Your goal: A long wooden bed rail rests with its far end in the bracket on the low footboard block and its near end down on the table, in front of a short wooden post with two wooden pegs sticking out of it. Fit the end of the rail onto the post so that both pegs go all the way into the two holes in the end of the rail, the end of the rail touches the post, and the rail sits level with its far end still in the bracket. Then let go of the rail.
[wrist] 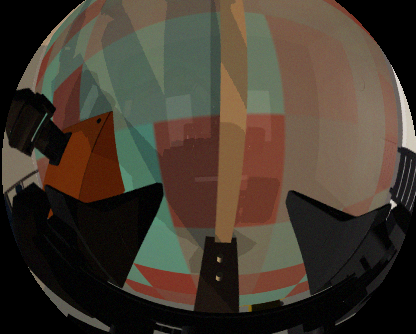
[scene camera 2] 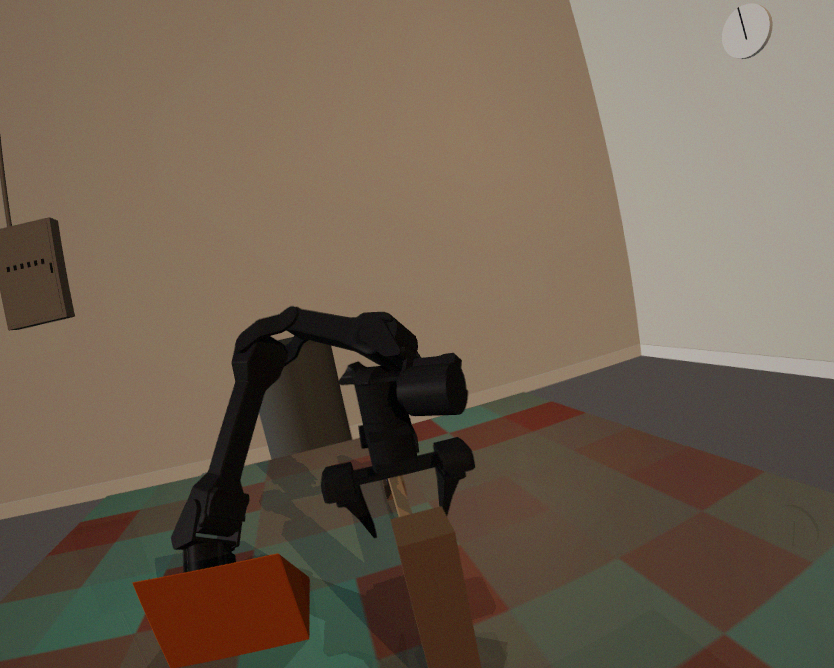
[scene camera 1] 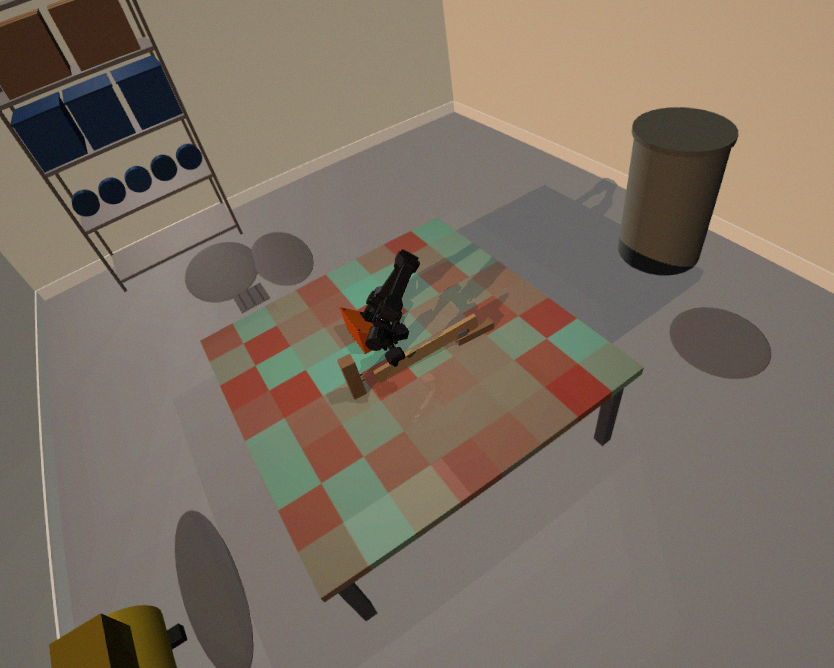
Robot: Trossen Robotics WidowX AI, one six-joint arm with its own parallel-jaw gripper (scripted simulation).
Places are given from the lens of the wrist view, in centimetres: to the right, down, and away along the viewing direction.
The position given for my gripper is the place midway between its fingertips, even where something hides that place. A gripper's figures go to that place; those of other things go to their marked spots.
my gripper (wrist: pixel 226 194): 1, 2, 10
short wooden post (wrist: pixel 218 289): 1, 15, 13
